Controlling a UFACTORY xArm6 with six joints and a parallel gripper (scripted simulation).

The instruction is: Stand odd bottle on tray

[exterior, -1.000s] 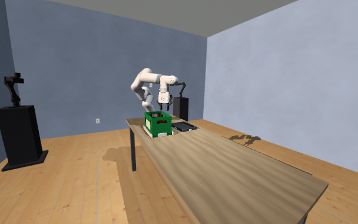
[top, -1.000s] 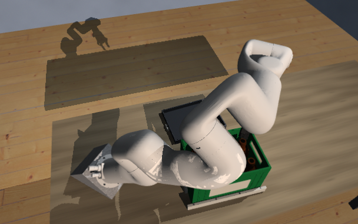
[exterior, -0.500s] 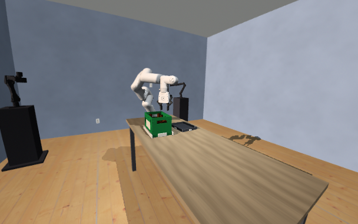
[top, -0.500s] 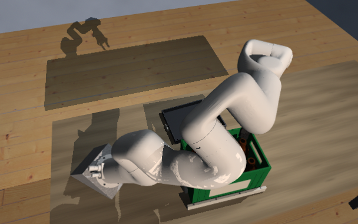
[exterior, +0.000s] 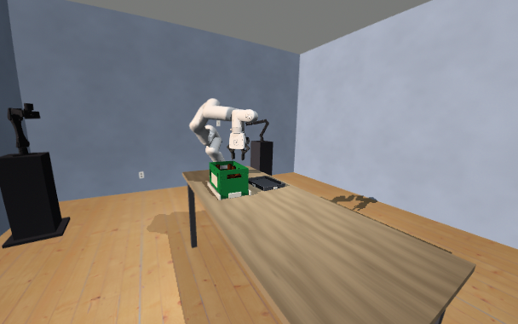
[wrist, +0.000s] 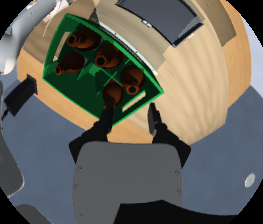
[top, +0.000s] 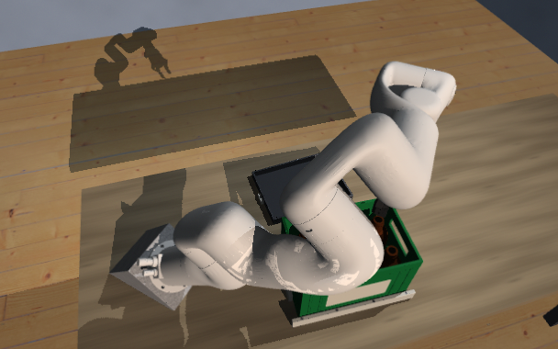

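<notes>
Right now my hand is 9 cm past the green crate, 2 cm to the left of it and 16 cm above it. Also, from my hand: dark tray 6 cm behind, 27 cm to the left, 23 cm below.
</notes>
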